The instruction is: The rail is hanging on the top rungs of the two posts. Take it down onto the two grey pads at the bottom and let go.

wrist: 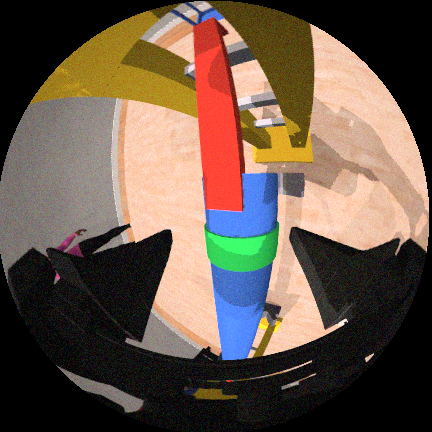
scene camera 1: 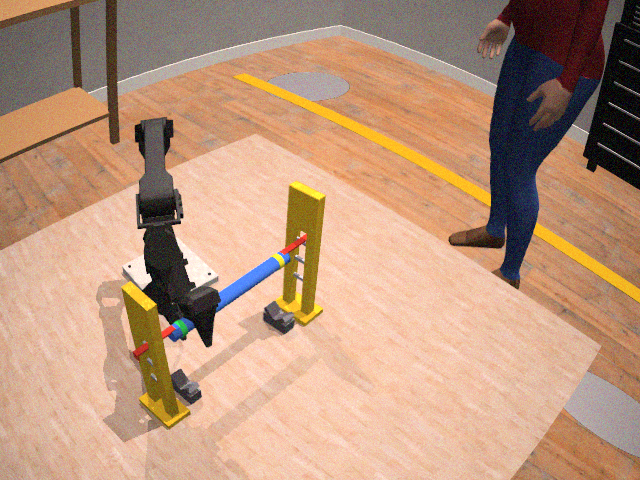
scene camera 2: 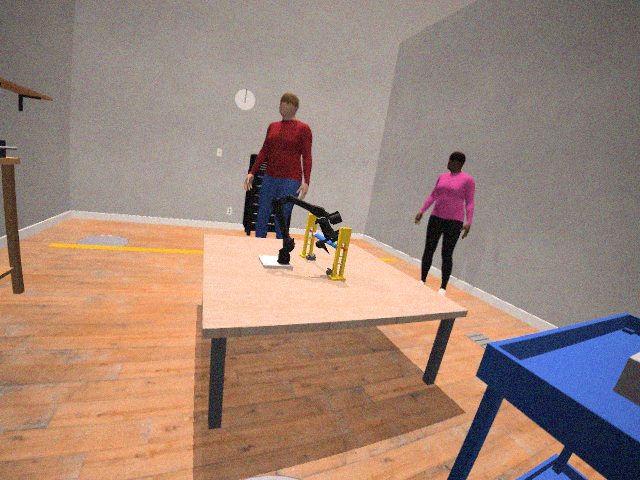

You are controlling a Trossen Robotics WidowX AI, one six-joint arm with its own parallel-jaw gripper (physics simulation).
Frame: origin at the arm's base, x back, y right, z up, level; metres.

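Seen in the pictures: gripper, between the fingertips: [wrist: 233, 234] [scene camera 1: 196, 343] [scene camera 2: 335, 250]; arm's base, origin of its link: [scene camera 2: 283, 262].
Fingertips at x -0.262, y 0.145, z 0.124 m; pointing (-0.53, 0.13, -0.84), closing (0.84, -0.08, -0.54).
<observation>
Pixels of each thing's middle, then the offset from my fingertips to it. "pt": a spot on its surface instead. Level surfaces: height alone.
- rail, middle of its body: [wrist: 235, 350] [scene camera 1: 229, 294] [scene camera 2: 324, 240] dx +0.018, dy -0.110, dz +0.033 m
- far yellow post, a spot on its surface: [scene camera 1: 305, 206] pt dx +0.006, dy -0.300, dz +0.130 m
- far grey pad, middle of its body: [scene camera 1: 278, 316] [wrist: 265, 313] dx +0.014, dy -0.248, dz -0.120 m
- wooden table, height of its surface: dz -0.142 m
The rail [scene camera 1: 250, 281] [scene camera 2: 325, 239] [wrist: 240, 292] is a blue bar with red ends and green and yellow bands. It hangs level with its red ends on the top rungs of the near yellow post [scene camera 1: 139, 305] [scene camera 2: 344, 236] [wrist: 292, 65] and the far yellow post [scene camera 1: 305, 206] [scene camera 2: 310, 223]. The near grey pad [scene camera 1: 186, 387] [wrist: 293, 185] and far grey pad [scene camera 1: 279, 317] [wrist: 271, 311] lie on the table beside the post feet. My gripper [scene camera 1: 192, 331] [wrist: 233, 234] is open, its fingers on either side of the rail near the green band. One finger is partly hidden in scene camera 1.
The arm's white base plate [scene camera 1: 202, 277] [scene camera 2: 268, 262] sits on the wooden table [scene camera 1: 413, 361] [scene camera 2: 258, 304] behind the rail. A person in red [scene camera 1: 558, 31] [scene camera 2: 289, 147] and one in pink [scene camera 2: 452, 193] stand beyond the table. A blue cart [scene camera 2: 563, 395] stands at the lower right of scene camera 2.
</observation>
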